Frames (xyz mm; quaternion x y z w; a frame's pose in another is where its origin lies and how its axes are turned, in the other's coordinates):
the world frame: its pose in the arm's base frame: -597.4 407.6 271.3 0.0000 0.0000 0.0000 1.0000
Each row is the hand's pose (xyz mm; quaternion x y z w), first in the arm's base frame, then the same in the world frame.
Working: the arm's base frame: its pose in the world frame: 597.4 -407.6 -271.3 0.0000 0.0000 0.0000 1.0000

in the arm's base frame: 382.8 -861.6 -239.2 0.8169 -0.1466 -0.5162 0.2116
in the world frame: 980.2 -1269.2 -510.5 0.8169 -0.1466 -0.5162 0.2116
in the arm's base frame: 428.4 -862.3 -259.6 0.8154 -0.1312 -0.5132 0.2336
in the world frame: 1025.8 -1269.9 -530.9 0.8154 -0.1312 -0.5132 0.2336
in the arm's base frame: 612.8 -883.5 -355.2 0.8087 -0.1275 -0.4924 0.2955
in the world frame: 1210.2 -1291.1 -626.5 0.8087 -0.1275 -0.4924 0.2955
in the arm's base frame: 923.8 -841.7 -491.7 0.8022 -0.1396 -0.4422 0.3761
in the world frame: 1521.2 -1249.3 -763.0 0.8022 -0.1396 -0.4422 0.3761
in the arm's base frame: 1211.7 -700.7 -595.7 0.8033 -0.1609 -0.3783 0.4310
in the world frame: 1809.1 -1108.3 -867.0 0.8033 -0.1609 -0.3783 0.4310
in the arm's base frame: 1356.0 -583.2 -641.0 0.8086 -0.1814 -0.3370 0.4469
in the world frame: 1953.4 -990.8 -912.3 0.8086 -0.1814 -0.3370 0.4469
